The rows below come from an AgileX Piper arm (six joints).
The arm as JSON. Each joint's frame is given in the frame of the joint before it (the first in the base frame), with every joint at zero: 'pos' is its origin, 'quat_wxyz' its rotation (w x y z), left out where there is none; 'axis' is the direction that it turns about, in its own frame. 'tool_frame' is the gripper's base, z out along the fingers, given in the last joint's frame.
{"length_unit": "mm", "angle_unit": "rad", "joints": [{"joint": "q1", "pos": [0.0, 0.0, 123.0], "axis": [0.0, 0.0, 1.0]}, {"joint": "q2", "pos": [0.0, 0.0, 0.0], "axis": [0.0, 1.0, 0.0]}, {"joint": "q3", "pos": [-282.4, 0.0, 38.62], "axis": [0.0, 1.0, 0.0]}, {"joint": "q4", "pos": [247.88, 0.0, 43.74], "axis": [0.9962, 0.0, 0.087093]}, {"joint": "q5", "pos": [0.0, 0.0, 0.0], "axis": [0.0, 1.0, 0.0]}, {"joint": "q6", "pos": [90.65, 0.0, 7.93], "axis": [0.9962, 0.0, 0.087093]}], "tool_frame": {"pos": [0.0, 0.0, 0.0], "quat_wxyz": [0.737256, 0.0, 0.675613, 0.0]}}
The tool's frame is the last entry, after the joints.
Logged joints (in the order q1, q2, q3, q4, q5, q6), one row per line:
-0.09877, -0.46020, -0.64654, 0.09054, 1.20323, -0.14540
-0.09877, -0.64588, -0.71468, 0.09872, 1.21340, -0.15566
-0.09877, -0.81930, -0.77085, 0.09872, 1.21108, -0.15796
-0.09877, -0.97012, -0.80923, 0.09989, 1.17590, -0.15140
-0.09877, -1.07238, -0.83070, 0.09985, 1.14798, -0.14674
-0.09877, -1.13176, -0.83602, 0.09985, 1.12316, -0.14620
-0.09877, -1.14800, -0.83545, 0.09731, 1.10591, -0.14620
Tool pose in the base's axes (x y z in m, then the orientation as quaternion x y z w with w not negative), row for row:
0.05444, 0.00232, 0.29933, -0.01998, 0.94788, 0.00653, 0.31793
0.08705, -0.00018, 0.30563, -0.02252, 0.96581, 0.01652, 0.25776
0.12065, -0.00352, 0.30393, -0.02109, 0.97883, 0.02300, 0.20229
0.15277, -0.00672, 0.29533, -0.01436, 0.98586, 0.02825, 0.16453
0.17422, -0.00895, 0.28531, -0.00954, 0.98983, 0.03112, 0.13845
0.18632, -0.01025, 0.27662, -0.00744, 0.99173, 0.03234, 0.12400
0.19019, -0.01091, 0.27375, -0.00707, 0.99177, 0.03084, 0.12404
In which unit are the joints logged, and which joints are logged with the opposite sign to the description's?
The joints are logged in radians. Opposite sign: q2.
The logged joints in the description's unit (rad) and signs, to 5 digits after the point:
-0.09877, 0.46020, -0.64654, 0.09054, 1.20323, -0.14540
-0.09877, 0.64588, -0.71468, 0.09872, 1.21340, -0.15566
-0.09877, 0.81930, -0.77085, 0.09872, 1.21108, -0.15796
-0.09877, 0.97012, -0.80923, 0.09989, 1.17590, -0.15140
-0.09877, 1.07238, -0.83070, 0.09985, 1.14798, -0.14674
-0.09877, 1.13176, -0.83602, 0.09985, 1.12316, -0.14620
-0.09877, 1.14800, -0.83545, 0.09731, 1.10591, -0.14620

